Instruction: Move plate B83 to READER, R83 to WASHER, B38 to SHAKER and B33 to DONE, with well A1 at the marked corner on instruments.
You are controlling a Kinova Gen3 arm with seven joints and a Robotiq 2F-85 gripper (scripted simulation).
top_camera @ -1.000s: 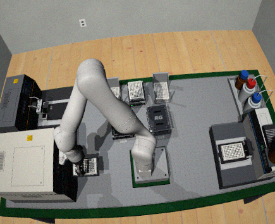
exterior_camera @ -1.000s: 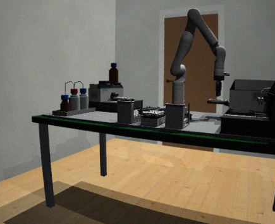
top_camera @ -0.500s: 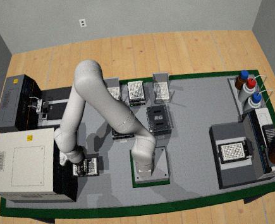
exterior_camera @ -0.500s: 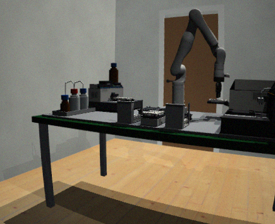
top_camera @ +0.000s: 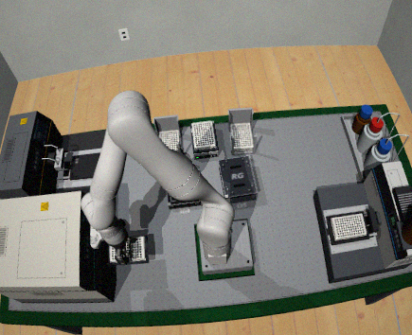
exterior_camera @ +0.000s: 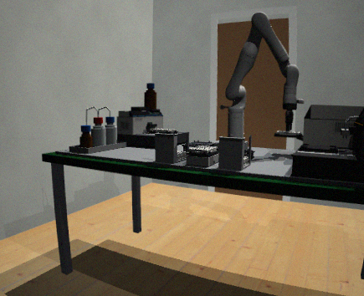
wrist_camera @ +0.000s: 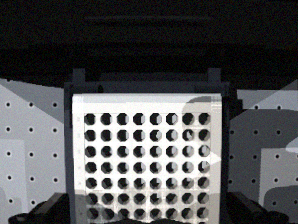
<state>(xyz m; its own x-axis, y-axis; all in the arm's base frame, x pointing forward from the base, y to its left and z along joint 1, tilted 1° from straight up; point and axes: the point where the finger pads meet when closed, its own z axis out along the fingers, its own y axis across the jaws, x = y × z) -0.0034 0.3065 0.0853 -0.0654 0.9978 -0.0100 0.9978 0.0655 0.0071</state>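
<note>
Now: the dark reader tray 3 cm below my hand. From my hand the other things lie so: N6 nest 29 cm ahead, 18 cm to the right, 11 cm below; washer tray 36 cm ahead, 19 cm to the left, 5 cm below; white reader housing 2 cm behind, 29 cm to the left, 10 cm above.
</note>
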